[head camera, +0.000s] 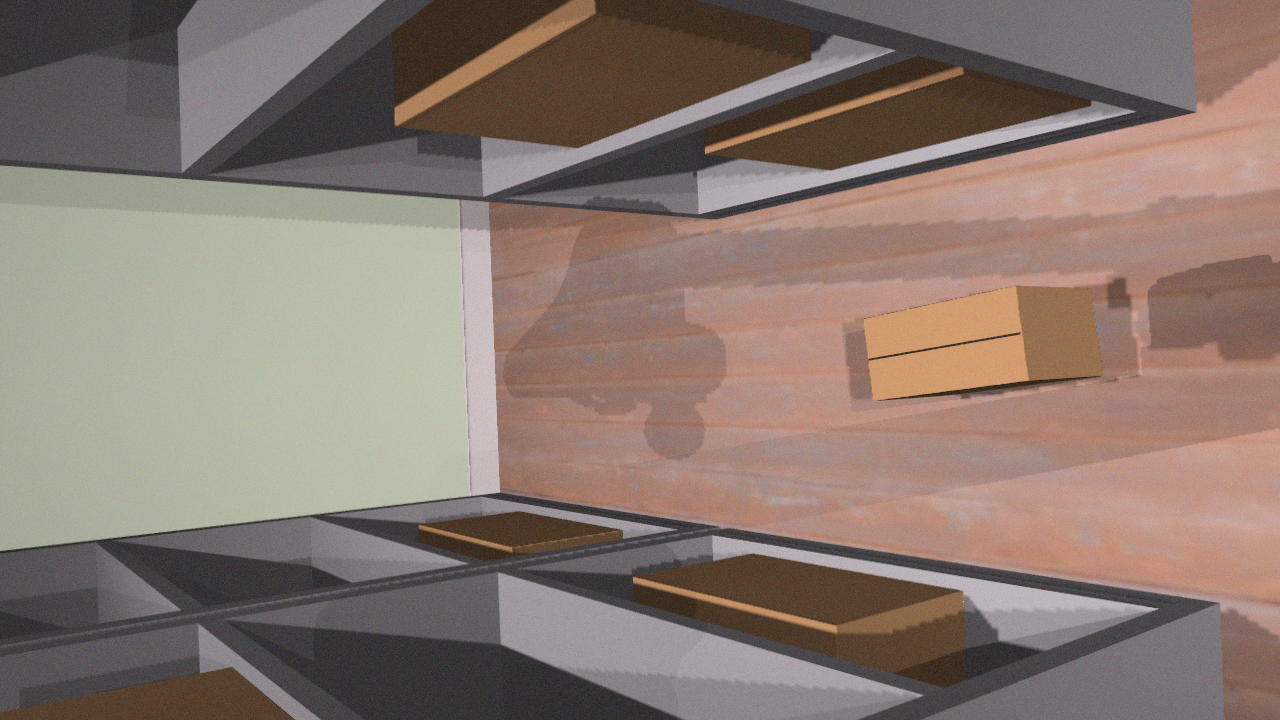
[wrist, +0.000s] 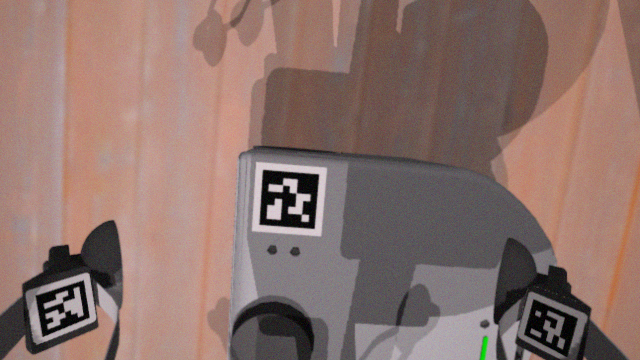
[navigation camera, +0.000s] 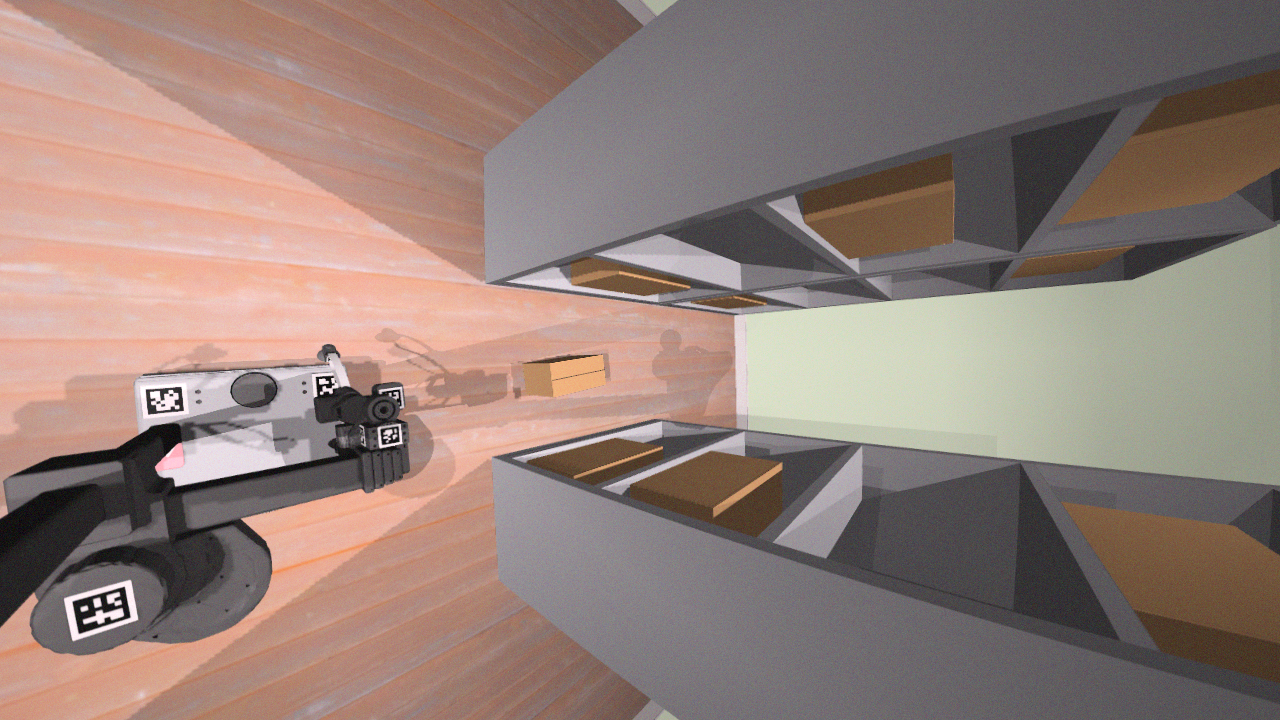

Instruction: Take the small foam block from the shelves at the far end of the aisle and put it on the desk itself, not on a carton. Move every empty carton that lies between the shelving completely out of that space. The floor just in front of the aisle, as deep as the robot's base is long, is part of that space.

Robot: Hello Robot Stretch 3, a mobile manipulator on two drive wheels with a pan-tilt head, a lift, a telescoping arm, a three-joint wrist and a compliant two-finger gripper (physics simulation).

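Frame: origin at the robot's base, x back, y down, z right, level; metres.
Where they show: gripper, fingertip midpoint: (wrist: 312, 259); robot's base, link origin: (wrist: 289, 271) (navigation camera: 255, 388).
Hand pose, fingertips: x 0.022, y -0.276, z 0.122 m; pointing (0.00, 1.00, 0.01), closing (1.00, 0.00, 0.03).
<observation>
Each offset is from my fingertips to the top centre of the thing.
A tan carton {dy +0.096, dx +0.018, dz +0.745 m} (head camera: 948, 349) (navigation camera: 563, 376) with a dark seam lies on the aisle floor between the two shelving units, near the aisle's mouth. One grey shelving unit (head camera: 1074, 44) (navigation camera: 581, 537) shows at the top in the head view and at the bottom in the navigation view. The other unit (head camera: 1118, 680) (navigation camera: 626, 179) stands opposite. My gripper (navigation camera: 335, 394) (wrist: 312, 259) is open and empty, with its fingers wide apart above my own base, short of the carton. The foam block cannot be made out on the shelves; many compartments are partly hidden. The desk does not show.
My base (wrist: 400, 215) stands outside the aisle mouth. A small pink patch (navigation camera: 170, 456) shows on it; I cannot tell what it is. Several brown cartons, such as these {dy -0.070, dx -0.471, dz +1.034 m} (head camera: 796, 591) {dy -0.528, dx +0.464, dz +0.833 m} (navigation camera: 707, 483), sit in shelf compartments. A pale green wall (head camera: 232, 358) (navigation camera: 895, 376) stands beyond the aisle.
</observation>
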